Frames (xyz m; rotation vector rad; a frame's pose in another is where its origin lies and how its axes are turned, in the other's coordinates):
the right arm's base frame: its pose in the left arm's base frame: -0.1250 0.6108 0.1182 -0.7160 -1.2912 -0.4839
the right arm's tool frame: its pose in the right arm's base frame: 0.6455 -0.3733 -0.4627 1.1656 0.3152 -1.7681
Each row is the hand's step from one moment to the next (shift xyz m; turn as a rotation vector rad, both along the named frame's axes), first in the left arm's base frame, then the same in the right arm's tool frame.
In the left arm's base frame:
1: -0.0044 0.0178 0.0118 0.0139 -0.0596 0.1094
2: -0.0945 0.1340 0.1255 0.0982 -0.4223 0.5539
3: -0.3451 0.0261 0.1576 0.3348 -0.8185 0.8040
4: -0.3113 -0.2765 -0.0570 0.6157 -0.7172 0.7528
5: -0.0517 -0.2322 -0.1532 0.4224 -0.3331 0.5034
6: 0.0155 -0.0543 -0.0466 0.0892 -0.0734 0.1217
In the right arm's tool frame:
1: -0.0189 0.0106 -0.0024 0.0549 0.1032 -0.0452
2: -0.1534 0.1358 0.0257 0.4012 0.5256 -0.2400
3: -0.0865 0.2649 0.2588 0.8142 0.7171 -0.5012
4: 0.2290 0.0852 0.3419 0.7595 0.5603 -0.7546
5: 0.2298 -0.1000 0.1314 0.3649 0.3555 -0.5322
6: 0.0585 -0.0431 0.0091 0.0792 0.0897 -0.1176

